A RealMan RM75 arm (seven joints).
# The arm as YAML. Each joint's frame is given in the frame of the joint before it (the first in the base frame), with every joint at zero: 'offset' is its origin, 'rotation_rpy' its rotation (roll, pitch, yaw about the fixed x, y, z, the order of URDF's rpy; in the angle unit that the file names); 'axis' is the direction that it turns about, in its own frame. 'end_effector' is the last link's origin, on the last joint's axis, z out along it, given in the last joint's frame.
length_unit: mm
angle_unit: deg
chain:
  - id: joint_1
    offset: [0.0, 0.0, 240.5]
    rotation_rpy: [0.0, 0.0, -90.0]
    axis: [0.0, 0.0, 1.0]
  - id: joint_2
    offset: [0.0, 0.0, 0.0]
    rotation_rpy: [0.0, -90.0, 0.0]
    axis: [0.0, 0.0, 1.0]
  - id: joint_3
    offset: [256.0, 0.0, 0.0]
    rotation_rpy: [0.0, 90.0, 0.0]
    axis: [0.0, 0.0, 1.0]
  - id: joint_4
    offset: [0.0, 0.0, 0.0]
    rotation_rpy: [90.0, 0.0, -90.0]
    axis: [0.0, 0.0, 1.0]
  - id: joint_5
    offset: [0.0, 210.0, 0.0]
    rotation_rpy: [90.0, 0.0, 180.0]
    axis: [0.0, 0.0, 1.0]
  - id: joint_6
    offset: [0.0, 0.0, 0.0]
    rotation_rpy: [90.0, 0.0, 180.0]
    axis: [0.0, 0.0, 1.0]
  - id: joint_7
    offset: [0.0, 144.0, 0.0]
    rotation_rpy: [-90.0, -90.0, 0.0]
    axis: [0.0, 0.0, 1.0]
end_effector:
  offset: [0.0, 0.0, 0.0]
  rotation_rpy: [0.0, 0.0, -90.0]
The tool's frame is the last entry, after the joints.
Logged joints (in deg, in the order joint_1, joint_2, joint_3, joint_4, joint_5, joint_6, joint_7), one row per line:
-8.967 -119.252 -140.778 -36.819 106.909 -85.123 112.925
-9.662 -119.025 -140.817 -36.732 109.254 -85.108 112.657
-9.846 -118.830 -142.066 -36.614 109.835 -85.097 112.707
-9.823 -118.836 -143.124 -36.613 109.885 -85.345 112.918
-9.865 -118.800 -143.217 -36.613 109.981 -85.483 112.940
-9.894 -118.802 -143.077 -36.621 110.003 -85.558 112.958
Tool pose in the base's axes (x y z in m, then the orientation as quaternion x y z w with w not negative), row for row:
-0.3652 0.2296 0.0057 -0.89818 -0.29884 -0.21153 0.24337
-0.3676 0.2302 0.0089 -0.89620 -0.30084 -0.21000 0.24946
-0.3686 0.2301 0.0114 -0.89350 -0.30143 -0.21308 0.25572
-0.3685 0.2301 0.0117 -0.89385 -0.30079 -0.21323 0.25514
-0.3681 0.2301 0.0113 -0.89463 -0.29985 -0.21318 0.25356
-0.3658 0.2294 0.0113 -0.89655 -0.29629 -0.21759 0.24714
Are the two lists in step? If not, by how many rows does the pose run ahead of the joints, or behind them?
The pose runs 1 row ahead of the joints: the pose in row i belongs to the joints in row i + 1.
